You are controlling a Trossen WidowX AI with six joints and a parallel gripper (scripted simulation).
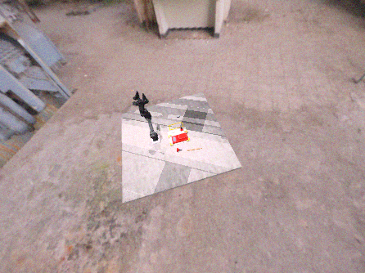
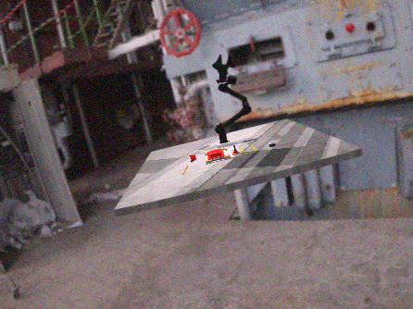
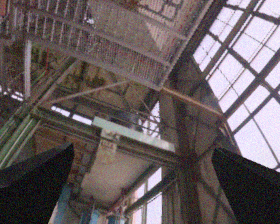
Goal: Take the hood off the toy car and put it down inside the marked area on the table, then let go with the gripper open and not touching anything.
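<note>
The red hood is 620 mm below my gripper tip, 320 mm ahead of it and 230 mm to the right of it.
</note>
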